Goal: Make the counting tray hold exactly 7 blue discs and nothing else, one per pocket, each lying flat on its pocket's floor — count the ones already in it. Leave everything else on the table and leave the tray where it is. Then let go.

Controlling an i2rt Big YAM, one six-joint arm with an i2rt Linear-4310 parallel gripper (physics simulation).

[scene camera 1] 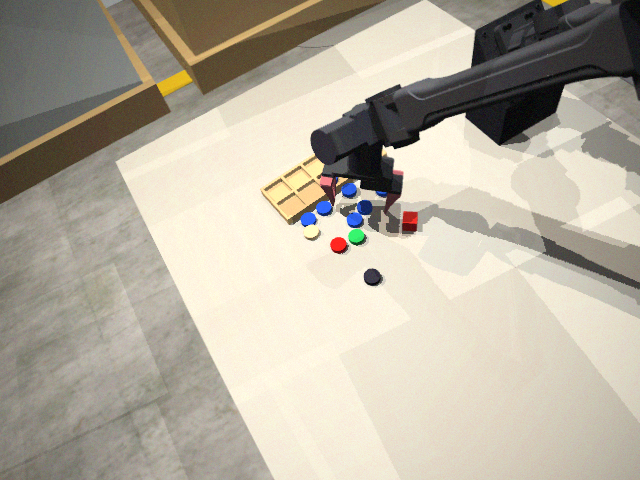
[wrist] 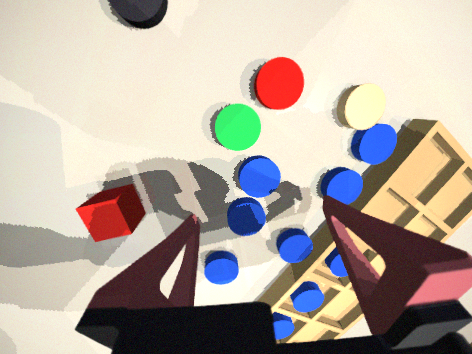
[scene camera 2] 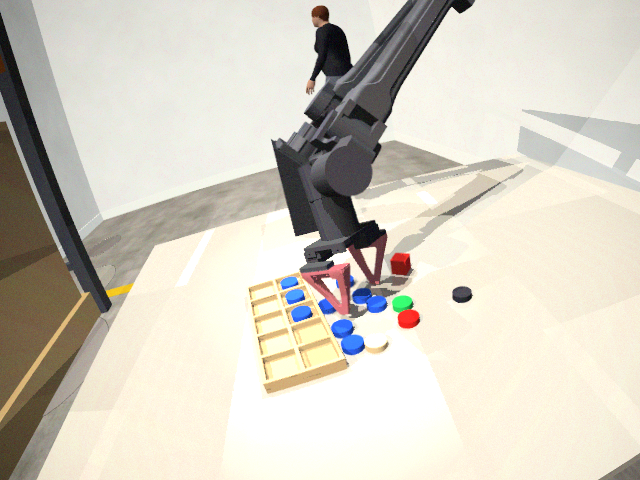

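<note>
The wooden counting tray (scene camera 1: 275, 206) (scene camera 2: 305, 377) (wrist: 415, 135) has two rows of pockets. Three blue discs (scene camera 2: 289, 282) (scene camera 2: 295, 296) (scene camera 2: 301, 313) lie in neighbouring pockets of the row nearer the loose discs, at its far end. Several loose blue discs lie on the table beside it, among them one disc (scene camera 1: 354, 219) (scene camera 2: 376, 303) (wrist: 259, 176), a shaded disc (scene camera 1: 364, 207) (scene camera 2: 361, 295) (wrist: 246, 216) and one by the tray's wall (scene camera 1: 324, 208) (scene camera 2: 342, 328) (wrist: 341, 185). My gripper (scene camera 1: 359, 206) (scene camera 2: 360, 298) (wrist: 258, 211) is open and empty, low over the loose discs. It hides part of the tray in scene view 1.
A green disc (scene camera 1: 356, 236) (scene camera 2: 402, 303) (wrist: 237, 127), red disc (scene camera 1: 338, 244) (scene camera 2: 408, 318) (wrist: 280, 83), cream disc (scene camera 1: 310, 231) (scene camera 2: 375, 343) (wrist: 365, 106), black disc (scene camera 1: 372, 276) (scene camera 2: 461, 294) (wrist: 141, 10) and red cube (scene camera 1: 409, 221) (scene camera 2: 400, 263) (wrist: 107, 217) lie on the table.
</note>
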